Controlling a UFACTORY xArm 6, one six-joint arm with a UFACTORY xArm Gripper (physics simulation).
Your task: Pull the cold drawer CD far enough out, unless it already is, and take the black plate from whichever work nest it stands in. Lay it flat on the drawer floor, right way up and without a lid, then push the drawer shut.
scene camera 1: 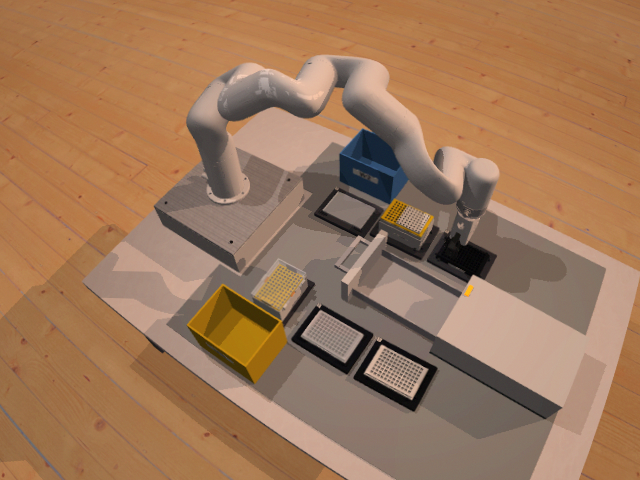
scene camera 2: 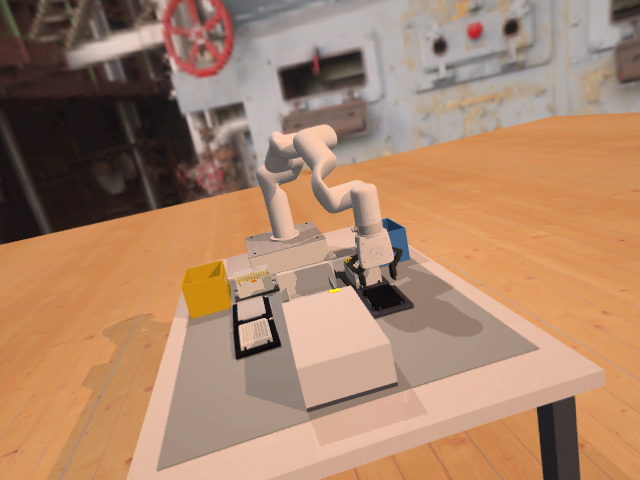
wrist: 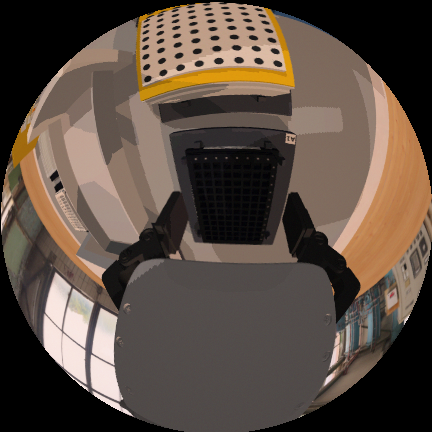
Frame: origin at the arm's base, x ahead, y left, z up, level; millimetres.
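Where they show: gripper, between the fingertips: (scene camera 1: pixel 457 243) (scene camera 2: pixel 378 282) (wrist: pixel 234 204); arm's base, origin of its link: (scene camera 1: pixel 228 188) (scene camera 2: pixel 285 236).
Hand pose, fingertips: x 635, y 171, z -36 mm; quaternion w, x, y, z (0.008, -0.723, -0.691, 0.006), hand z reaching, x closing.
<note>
Things, the pixels of their top centre, and the offset from my fingertips. "pt": a spot on its surface instead.
- black plate, centre of its top: (wrist: pixel 232 208) (scene camera 1: pixel 463 254) (scene camera 2: pixel 382 294) 27 mm ahead, 5 mm right, 27 mm down
- dark work nest, centre of its top: (wrist: pixel 233 206) (scene camera 1: pixel 463 255) (scene camera 2: pixel 382 295) 27 mm ahead, 4 mm right, 31 mm down
- drawer, a spot on its surface: (wrist: pixel 90 165) (scene camera 1: pixel 406 295) pt 58 mm back, 192 mm right, 35 mm down
- drawer handle, a spot on its surface: (scene camera 1: pixel 338 265) pt 235 mm back, 231 mm right, 23 mm up
- yellow-rimmed tip box, centre of its top: (scene camera 1: pixel 407 216) (scene camera 2: pixel 360 260) 152 mm back, 1 mm right, 24 mm up
- blue bin, centre of its top: (scene camera 1: pixel 377 151) (scene camera 2: pixel 379 226) 320 mm back, 141 mm left, 67 mm up
- clear tip box, centre of its top: (scene camera 1: pixel 278 282) (scene camera 2: pixel 251 271) 337 mm back, 349 mm right, 24 mm up
- yellow bin, centre of its top: (scene camera 1: pixel 233 323) (scene camera 2: pixel 202 272) 347 mm back, 508 mm right, 67 mm up
The black plate (scene camera 1: pixel 473 259) (scene camera 2: pixel 382 296) (wrist: pixel 232 195) lies flat in a dark work nest (scene camera 2: pixel 400 305) (wrist: pixel 225 135), with its well openings facing up and no lid visible. My gripper (scene camera 1: pixel 453 250) (scene camera 2: pixel 377 281) (wrist: pixel 234 204) is open and empty, low above the plate. In the wrist view its fingers stand apart on either side of the plate's long sides, with a gap at each side. The drawer (scene camera 1: pixel 403 289) (wrist: pixel 90 165) stands pulled out of its white cabinet (scene camera 1: pixel 511 330) (scene camera 2: pixel 336 330), and its visible floor is bare. The drawer handle (scene camera 1: pixel 338 265) faces the robot base.
A yellow-rimmed tip box (scene camera 1: pixel 405 222) (wrist: pixel 215 45) stands close beside the black plate's nest. A blue bin (scene camera 1: pixel 367 173) (scene camera 2: pixel 398 242) stands behind it. Across the drawer are two pale plates (scene camera 1: pixel 333 334) (scene camera 1: pixel 396 372), a clear tip box (scene camera 1: pixel 280 289) and a yellow bin (scene camera 1: pixel 237 330) (scene camera 2: pixel 206 291).
</note>
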